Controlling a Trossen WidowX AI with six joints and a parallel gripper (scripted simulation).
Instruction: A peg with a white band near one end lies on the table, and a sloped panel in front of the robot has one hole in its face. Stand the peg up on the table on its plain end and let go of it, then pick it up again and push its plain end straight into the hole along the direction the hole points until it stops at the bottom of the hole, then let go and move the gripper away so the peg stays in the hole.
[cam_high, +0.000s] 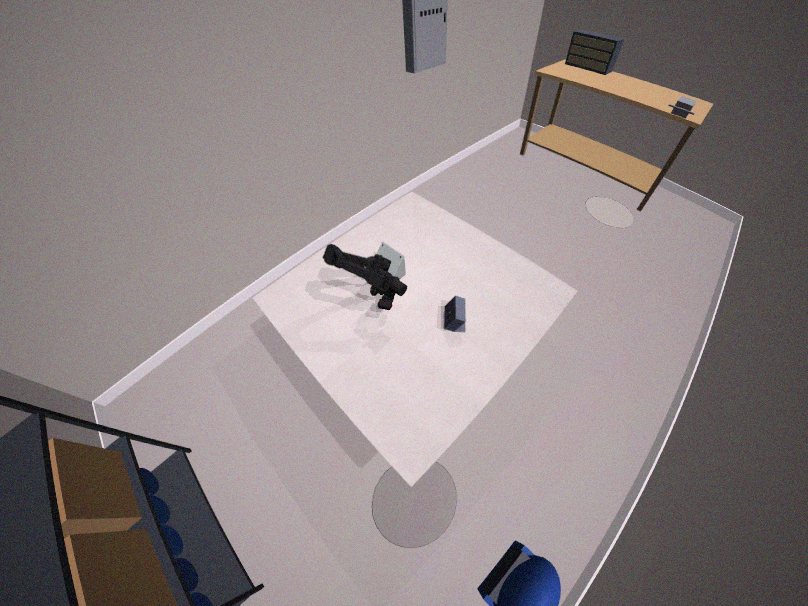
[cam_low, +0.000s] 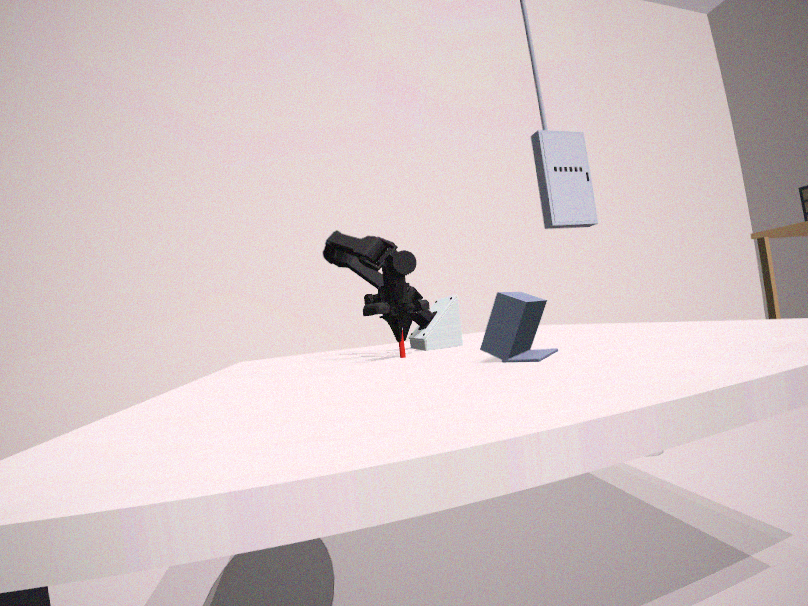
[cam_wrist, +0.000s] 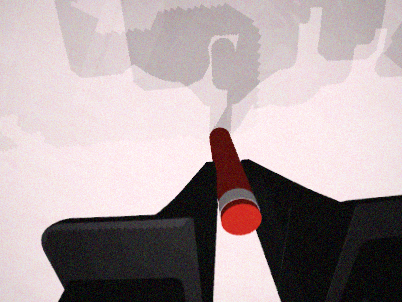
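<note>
My gripper tip is now 310 mm short of the sloped panel, 120 mm to the right of it and 20 mm below it. The rest, counted from my gripper tip: red peg 20 mm above.
</note>
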